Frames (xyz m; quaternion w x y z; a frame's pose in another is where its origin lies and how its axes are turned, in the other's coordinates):
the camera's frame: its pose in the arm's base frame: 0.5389 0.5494 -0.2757 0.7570 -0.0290 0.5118 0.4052
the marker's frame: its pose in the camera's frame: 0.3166 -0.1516 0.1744 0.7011 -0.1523 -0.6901 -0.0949
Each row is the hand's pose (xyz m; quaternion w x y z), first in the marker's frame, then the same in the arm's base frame.
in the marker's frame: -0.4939 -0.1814 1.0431 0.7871 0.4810 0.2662 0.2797
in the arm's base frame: 0.2030 -0.0207 0.1715 0.6506 0.3703 0.1874 0.6360
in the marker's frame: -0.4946 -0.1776 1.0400 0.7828 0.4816 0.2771 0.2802
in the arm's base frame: 0.2013 -0.0171 0.1686 0.6489 0.3669 0.1985 0.6363
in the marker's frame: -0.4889 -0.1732 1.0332 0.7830 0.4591 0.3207 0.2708
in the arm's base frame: 0.2050 -0.0084 0.1655 0.6641 0.3349 0.2324 0.6268
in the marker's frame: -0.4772 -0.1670 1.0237 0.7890 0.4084 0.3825 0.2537
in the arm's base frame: 0.2129 0.0056 0.1630 0.6938 0.2737 0.2737 0.6073
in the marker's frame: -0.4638 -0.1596 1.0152 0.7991 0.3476 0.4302 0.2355
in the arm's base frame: 0.2208 0.0212 0.1622 0.7255 0.2082 0.2980 0.5844
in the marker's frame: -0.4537 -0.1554 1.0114 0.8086 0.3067 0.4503 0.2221
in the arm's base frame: 0.2267 0.0310 0.1638 0.7468 0.1684 0.3029 0.5676
